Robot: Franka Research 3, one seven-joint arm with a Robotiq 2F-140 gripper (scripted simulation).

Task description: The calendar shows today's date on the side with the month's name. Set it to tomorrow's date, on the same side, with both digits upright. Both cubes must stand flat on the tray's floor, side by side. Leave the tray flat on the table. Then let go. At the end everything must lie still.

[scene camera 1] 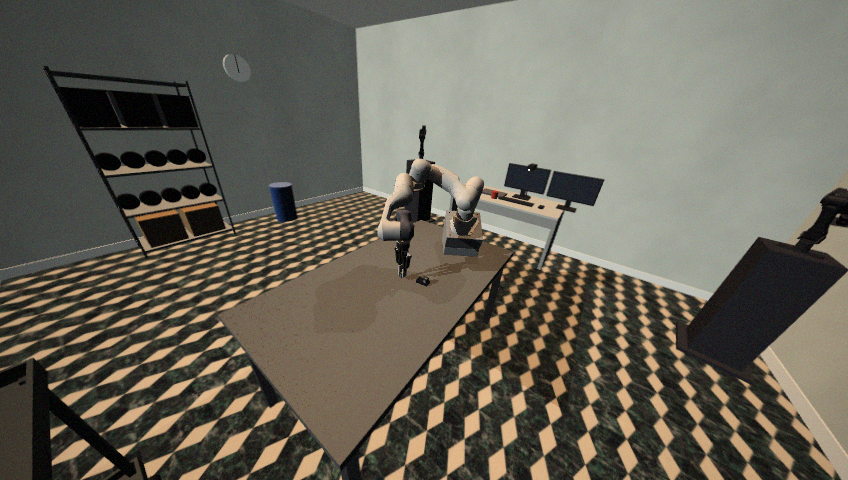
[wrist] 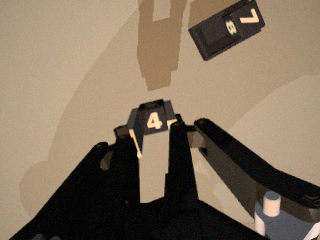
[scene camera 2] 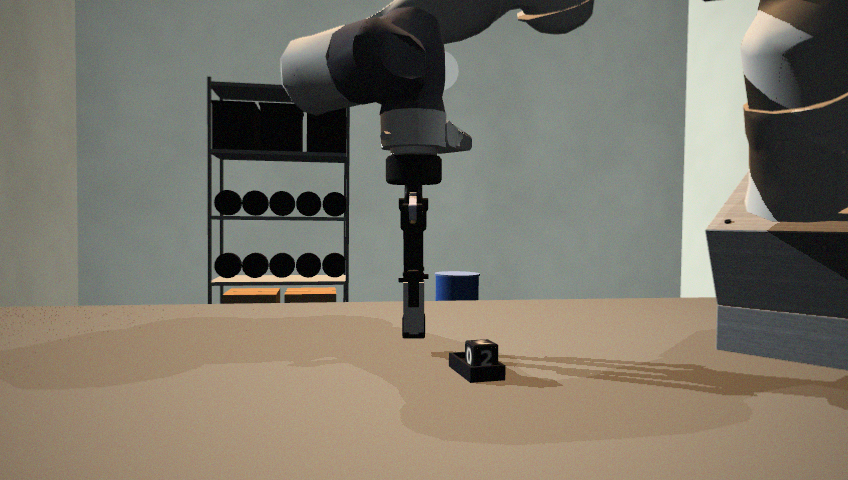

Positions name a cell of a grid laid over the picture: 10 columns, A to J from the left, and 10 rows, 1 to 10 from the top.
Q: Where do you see a black calendar tray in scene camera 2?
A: At F8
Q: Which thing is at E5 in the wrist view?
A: A black cube.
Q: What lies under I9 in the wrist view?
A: My gripper.
